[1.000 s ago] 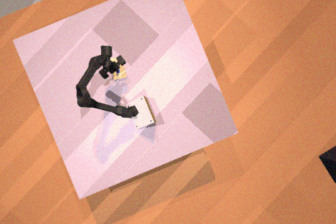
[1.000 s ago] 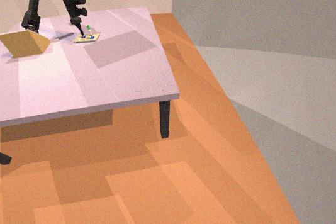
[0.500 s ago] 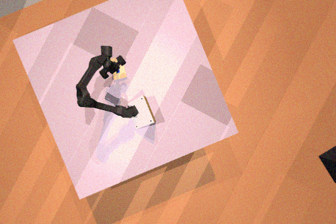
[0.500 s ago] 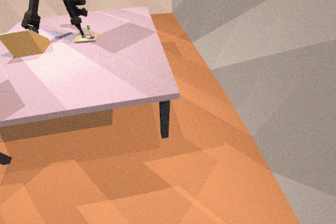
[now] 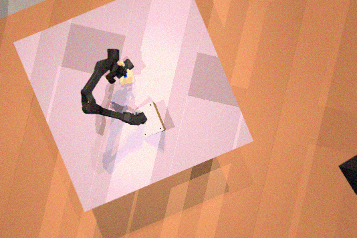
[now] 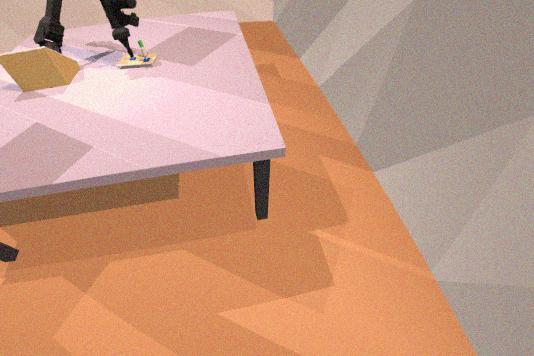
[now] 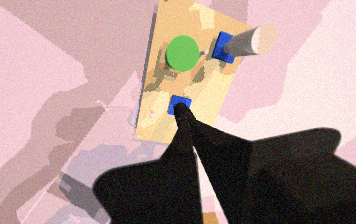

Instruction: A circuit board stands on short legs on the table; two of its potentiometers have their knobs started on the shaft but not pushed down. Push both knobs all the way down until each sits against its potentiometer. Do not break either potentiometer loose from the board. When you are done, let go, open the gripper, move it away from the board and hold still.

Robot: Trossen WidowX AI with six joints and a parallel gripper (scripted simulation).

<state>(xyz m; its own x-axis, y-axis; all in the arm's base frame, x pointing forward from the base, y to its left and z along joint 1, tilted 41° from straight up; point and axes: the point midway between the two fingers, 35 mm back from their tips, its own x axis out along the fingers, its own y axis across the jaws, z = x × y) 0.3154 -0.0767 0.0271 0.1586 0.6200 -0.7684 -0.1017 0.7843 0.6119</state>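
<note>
Now: gripper tip 50 mm short of the green knob and 10 mm to the right of it. Also, from my gripper tip: black knob 20 mm below.
</note>
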